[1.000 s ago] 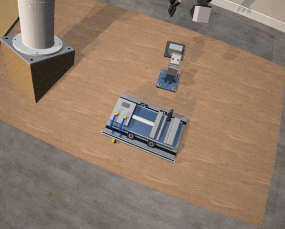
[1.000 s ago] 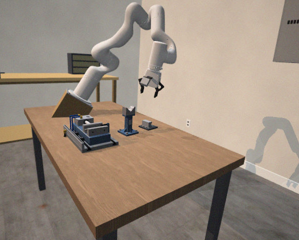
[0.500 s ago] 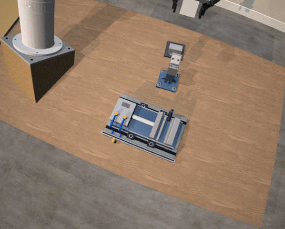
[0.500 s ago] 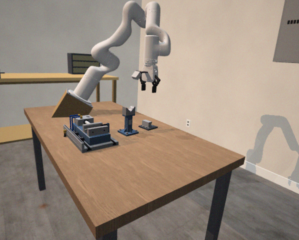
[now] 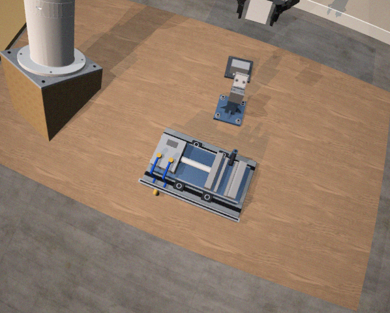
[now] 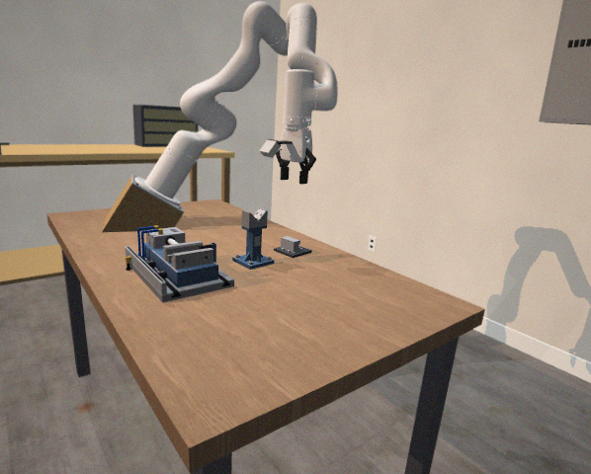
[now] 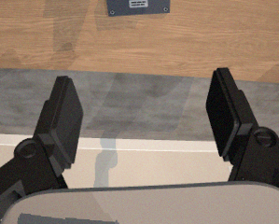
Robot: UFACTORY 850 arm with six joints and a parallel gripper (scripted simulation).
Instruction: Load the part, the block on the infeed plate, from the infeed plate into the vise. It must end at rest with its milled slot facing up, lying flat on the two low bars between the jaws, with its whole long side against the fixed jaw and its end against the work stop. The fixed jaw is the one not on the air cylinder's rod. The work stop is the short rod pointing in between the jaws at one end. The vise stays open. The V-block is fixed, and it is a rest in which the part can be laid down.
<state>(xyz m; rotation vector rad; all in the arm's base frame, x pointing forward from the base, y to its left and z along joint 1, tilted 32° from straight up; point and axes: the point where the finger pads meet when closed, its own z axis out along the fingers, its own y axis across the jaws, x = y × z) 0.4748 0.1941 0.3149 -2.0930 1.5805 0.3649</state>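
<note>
The part lies 10 mm to the left of my hand and 220 mm below it. Round my hand: work stop: 130 mm ahead, 320 mm to the right, 160 mm below; then V-block post: 50 mm ahead, 150 mm to the right, 190 mm below; then infeed plate: 10 mm to the left, 240 mm below.
</note>
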